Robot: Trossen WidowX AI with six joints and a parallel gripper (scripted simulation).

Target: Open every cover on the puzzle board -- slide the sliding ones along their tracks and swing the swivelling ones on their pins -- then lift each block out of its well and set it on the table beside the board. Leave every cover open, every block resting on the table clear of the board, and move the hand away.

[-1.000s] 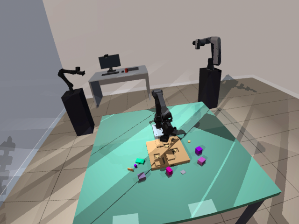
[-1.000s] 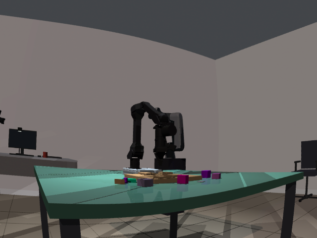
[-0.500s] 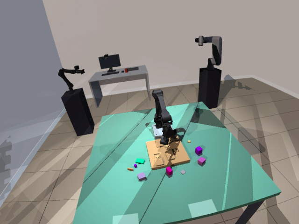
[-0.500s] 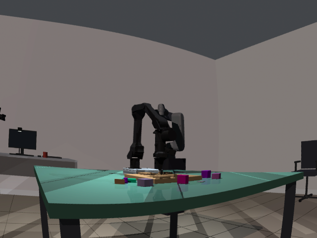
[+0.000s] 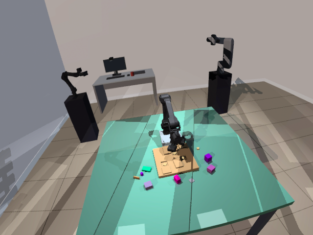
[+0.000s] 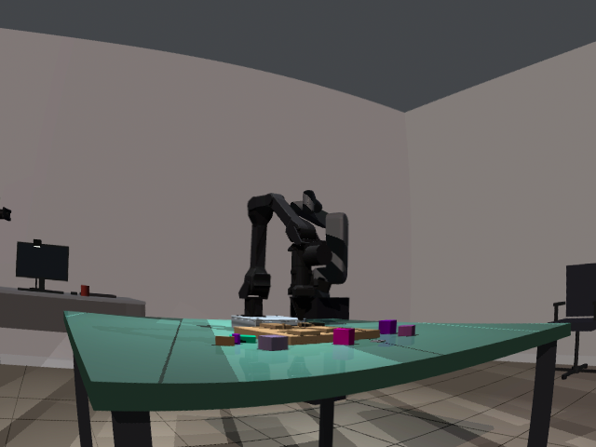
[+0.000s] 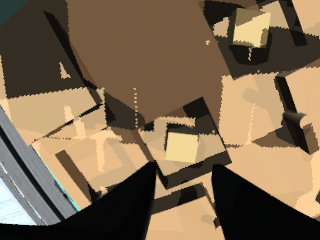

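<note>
Now: gripper tip 50 mm short of the tan puzzle board, 10 mm to the left of it and 30 mm above it. Also, from my gripper tip: grey tile (280 mm ahead, 30 mm to the left, 50 mm below); magenta block (250 mm ahead, 60 mm to the right, 30 mm below); green block (90 mm ahead, 250 mm to the right, 40 mm below).
</note>
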